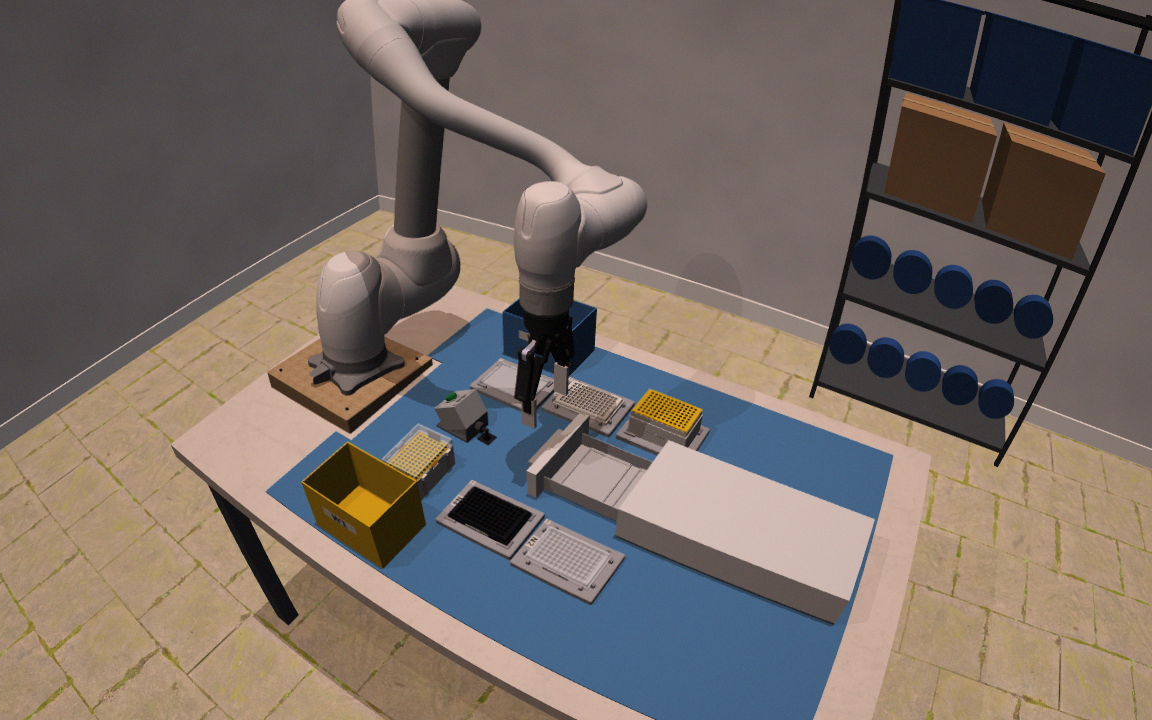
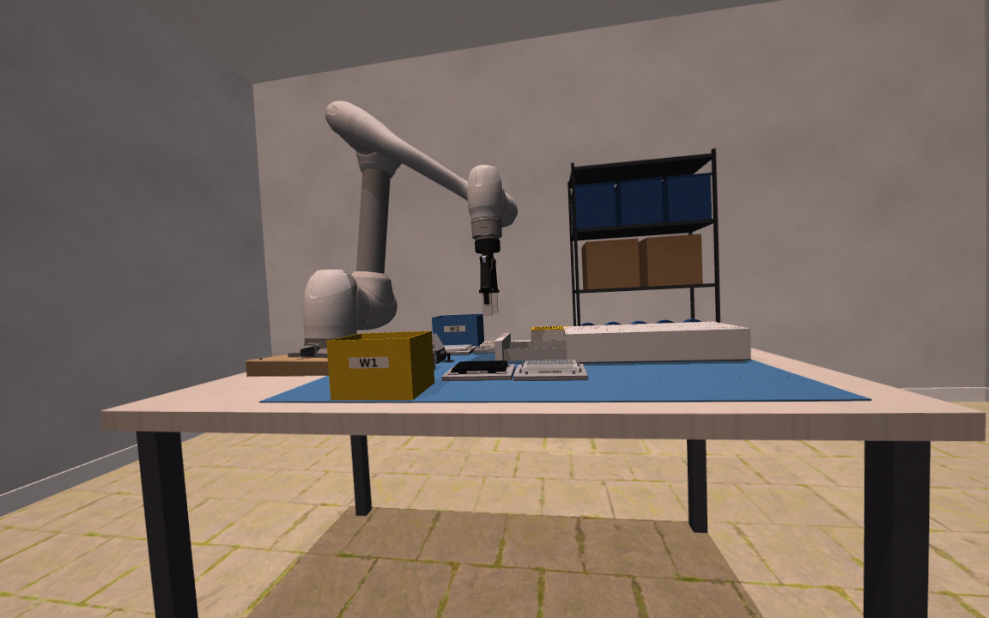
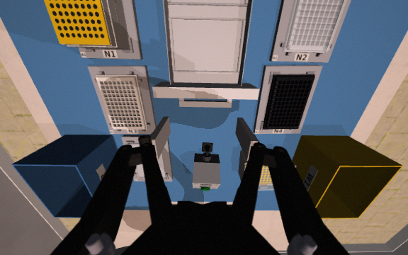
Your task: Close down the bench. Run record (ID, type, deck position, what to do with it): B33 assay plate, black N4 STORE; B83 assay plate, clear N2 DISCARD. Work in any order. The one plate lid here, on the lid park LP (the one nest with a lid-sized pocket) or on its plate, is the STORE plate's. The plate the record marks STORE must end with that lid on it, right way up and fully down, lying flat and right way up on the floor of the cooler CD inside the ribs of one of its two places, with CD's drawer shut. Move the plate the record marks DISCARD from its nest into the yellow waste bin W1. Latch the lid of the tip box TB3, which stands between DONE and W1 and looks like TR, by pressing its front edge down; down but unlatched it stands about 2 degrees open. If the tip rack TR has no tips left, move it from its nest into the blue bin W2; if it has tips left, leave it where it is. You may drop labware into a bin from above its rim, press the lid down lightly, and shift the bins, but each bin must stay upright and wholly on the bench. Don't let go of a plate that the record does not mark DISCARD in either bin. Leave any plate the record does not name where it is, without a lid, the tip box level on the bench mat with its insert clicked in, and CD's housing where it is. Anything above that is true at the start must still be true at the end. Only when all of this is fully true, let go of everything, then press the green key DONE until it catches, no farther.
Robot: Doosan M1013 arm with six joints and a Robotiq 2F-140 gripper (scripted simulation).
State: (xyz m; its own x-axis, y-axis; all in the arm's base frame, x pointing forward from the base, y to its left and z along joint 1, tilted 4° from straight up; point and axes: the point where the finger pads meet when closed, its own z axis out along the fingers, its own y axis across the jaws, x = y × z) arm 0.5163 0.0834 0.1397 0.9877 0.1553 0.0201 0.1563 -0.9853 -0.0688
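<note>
Right now my hand is 20 cm past the clear plate lid, 13 cm to the right of it and 14 cm above it. Also, from my hand: white plate 3 cm behind, 18 cm to the left, 14 cm below; then black plate 3 cm ahead, 19 cm to the right, 14 cm below; then cooler drawer 15 cm ahead, 2 cm to the left, 13 cm below.
</note>
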